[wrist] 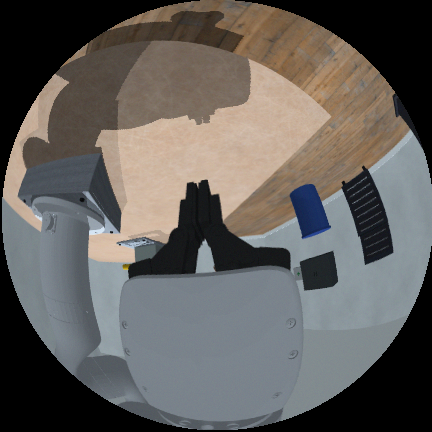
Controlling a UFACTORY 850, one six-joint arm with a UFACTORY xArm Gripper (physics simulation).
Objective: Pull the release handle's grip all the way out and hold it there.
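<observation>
My gripper (pixel 200 192) is shut, its black fingertips together in the middle of the wrist view with nothing between them. Left of the fingers, a grey-green housing (pixel 146 251) with a light mounting plate (pixel 135 243) shows at the table's near edge; the left finger linkage hides part of it. A small yellow piece (pixel 126 267) pokes out beside that linkage, apart from the fingertips. I cannot tell for sure whether these are parts of the release handle, and its grip cannot be clearly made out.
The arm's base block (pixel 62 175) stands on the tan table top (pixel 165 160) at the left. At the right are a blue bin (pixel 310 211), a black slatted piece (pixel 369 215) and a dark box (pixel 319 271). Wooden floor (pixel 295 55) lies beyond the table.
</observation>
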